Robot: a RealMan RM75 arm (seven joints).
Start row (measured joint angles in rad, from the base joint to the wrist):
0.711 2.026 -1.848 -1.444 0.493 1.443 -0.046
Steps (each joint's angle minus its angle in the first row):
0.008 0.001 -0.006 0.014 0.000 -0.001 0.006
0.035 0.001 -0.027 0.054 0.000 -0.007 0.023
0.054 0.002 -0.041 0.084 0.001 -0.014 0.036
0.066 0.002 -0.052 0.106 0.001 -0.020 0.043
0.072 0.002 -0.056 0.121 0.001 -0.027 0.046
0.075 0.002 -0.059 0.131 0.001 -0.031 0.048
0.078 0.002 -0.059 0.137 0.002 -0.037 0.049
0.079 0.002 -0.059 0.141 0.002 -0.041 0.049
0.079 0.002 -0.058 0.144 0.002 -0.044 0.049
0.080 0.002 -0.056 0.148 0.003 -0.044 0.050
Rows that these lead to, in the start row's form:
0.719 2.027 -1.854 -1.430 0.493 1.442 -0.040
0.746 2.027 -1.875 -1.390 0.493 1.436 -0.023
0.765 2.028 -1.889 -1.360 0.494 1.429 -0.010
0.777 2.028 -1.900 -1.338 0.494 1.423 -0.003
0.783 2.028 -1.904 -1.323 0.494 1.416 0.000
0.786 2.028 -1.907 -1.313 0.494 1.412 0.002
0.789 2.028 -1.907 -1.307 0.495 1.406 0.003
0.790 2.028 -1.907 -1.303 0.495 1.402 0.003
0.790 2.028 -1.906 -1.300 0.495 1.399 0.003
0.791 2.028 -1.904 -1.296 0.496 1.399 0.004

